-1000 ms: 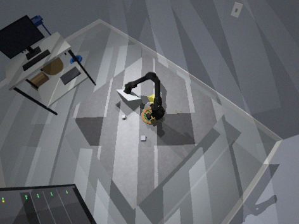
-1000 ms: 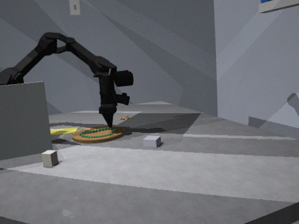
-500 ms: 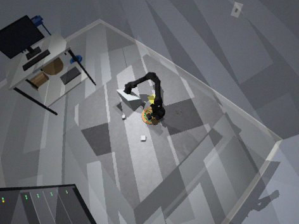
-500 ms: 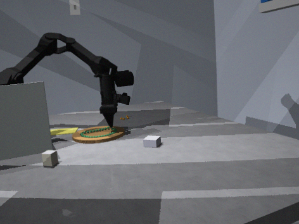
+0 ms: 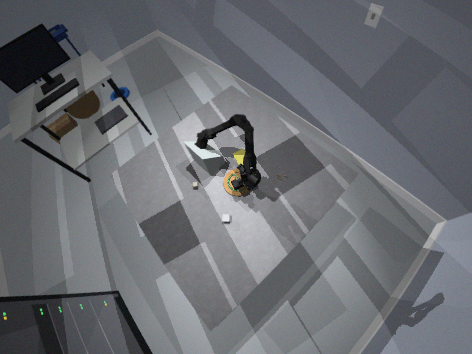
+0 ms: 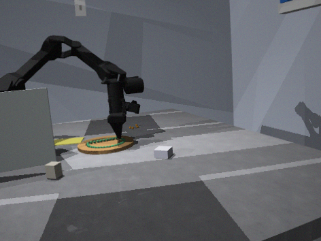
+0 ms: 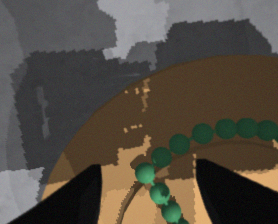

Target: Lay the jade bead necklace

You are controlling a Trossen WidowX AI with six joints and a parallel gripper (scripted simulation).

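My gripper tip is 170 mm past the yellow sheet, 150 mm to the right of it and 20 mm above it. From my gripper tip the other things lie so: grey cube: 40 mm ahead, 260 mm to the right; then beige cube: 270 mm behind, 220 mm to the right.
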